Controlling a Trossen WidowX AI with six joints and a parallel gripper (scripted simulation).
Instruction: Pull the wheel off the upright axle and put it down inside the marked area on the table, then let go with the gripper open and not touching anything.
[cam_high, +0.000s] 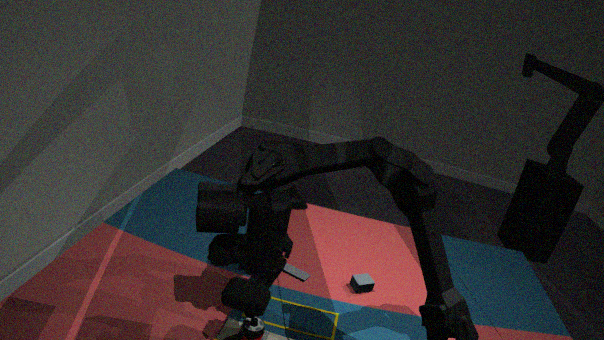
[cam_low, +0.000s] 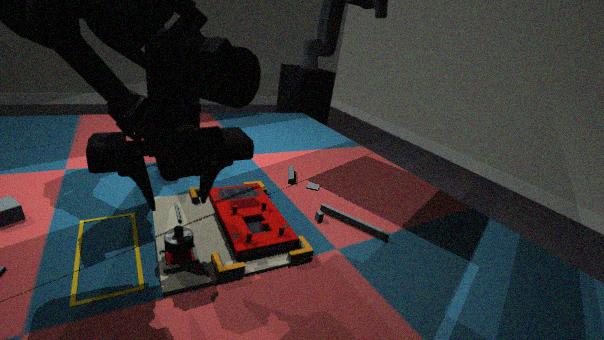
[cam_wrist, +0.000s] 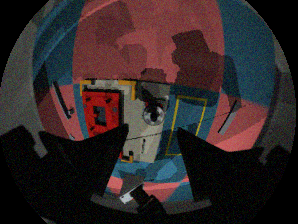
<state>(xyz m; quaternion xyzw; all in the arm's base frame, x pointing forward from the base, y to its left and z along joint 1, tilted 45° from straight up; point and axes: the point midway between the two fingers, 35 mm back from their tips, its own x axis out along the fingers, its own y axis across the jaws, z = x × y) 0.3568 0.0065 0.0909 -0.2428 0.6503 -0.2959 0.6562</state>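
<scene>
The wheel lies 6 cm below my gripper tip. Round my gripper tip: grey base board: 5 cm behind, 10 cm to the left, 9 cm below; grey block: 21 cm behind, 24 cm to the right, 9 cm below; long grey bar: 3 cm ahead, 32 cm to the left, 9 cm below.
</scene>
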